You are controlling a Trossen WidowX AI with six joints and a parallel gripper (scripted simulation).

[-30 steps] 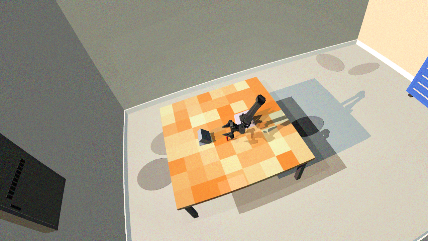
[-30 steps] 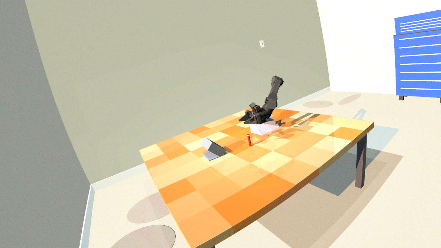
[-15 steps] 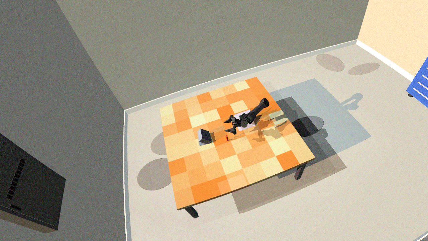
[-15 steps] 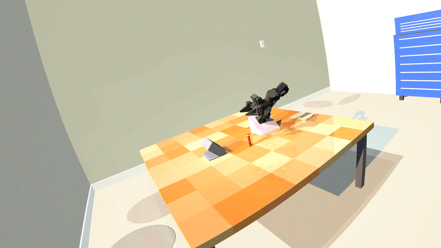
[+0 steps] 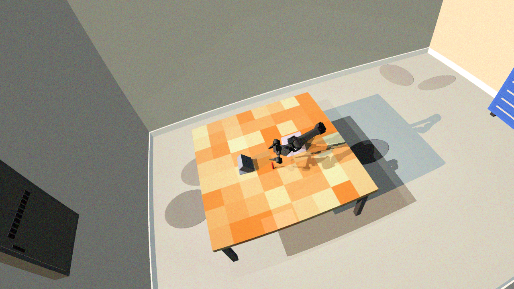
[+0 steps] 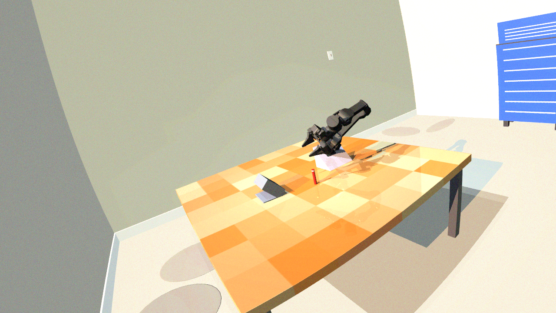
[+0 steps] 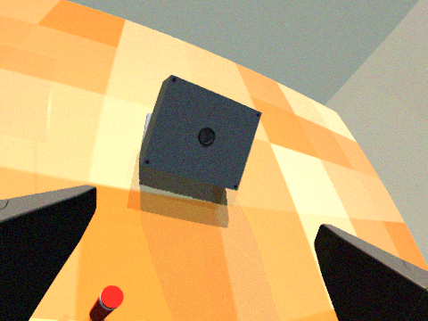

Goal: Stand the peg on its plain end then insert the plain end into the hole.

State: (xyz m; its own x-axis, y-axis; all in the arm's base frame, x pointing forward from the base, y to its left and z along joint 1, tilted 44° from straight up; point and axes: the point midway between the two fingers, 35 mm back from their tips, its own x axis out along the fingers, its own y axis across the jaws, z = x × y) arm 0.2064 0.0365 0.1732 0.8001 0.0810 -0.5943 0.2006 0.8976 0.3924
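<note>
My gripper tip is now 1 cm past the red peg, 2 cm to the right of it and 12 cm above it. From my gripper tip the other things lie so: dark sloped panel 20 cm ahead, 8 cm to the right, 13 cm below.
</note>
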